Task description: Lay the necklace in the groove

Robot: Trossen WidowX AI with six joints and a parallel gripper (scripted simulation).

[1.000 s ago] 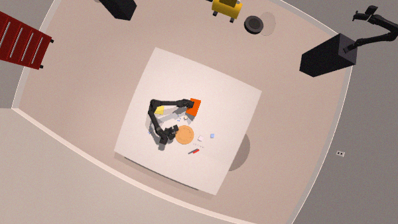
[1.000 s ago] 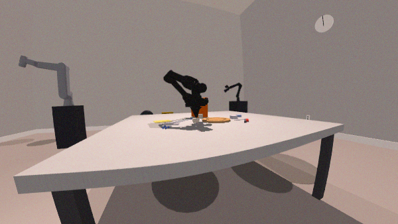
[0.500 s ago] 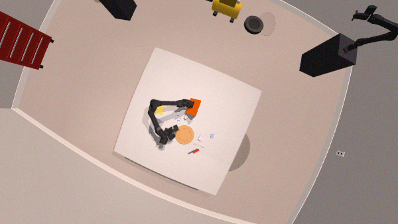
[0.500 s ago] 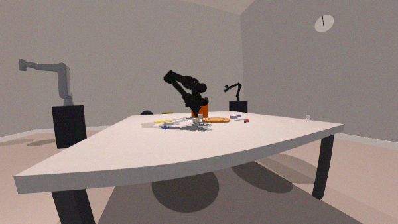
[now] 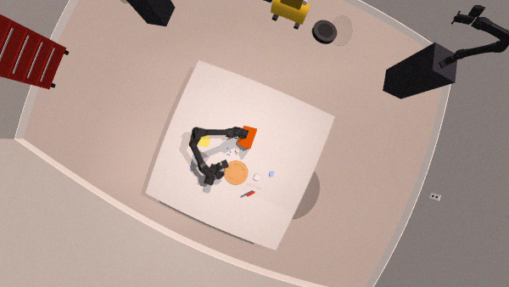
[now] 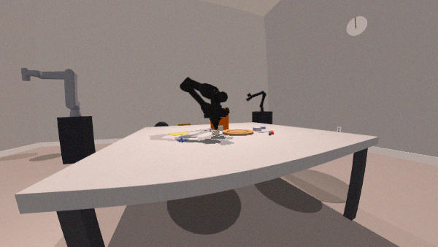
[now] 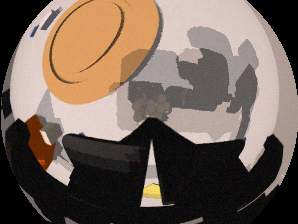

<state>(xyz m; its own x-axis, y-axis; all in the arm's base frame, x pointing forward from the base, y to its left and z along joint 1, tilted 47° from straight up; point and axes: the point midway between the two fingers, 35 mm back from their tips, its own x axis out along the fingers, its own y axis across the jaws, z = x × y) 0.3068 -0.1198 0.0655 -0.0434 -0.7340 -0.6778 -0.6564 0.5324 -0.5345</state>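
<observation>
My gripper tip is 1 cm short of the round tan bead board, 15 cm to the right of it and 2 cm above it. From my gripper tip the other things lie so: tool (15 cm ahead, 30 cm to the left, 3 cm below); then yellow pad (16 cm behind, 20 cm to the right, 3 cm below); then white square (1 cm behind, 32 cm to the left, 2 cm below).
</observation>
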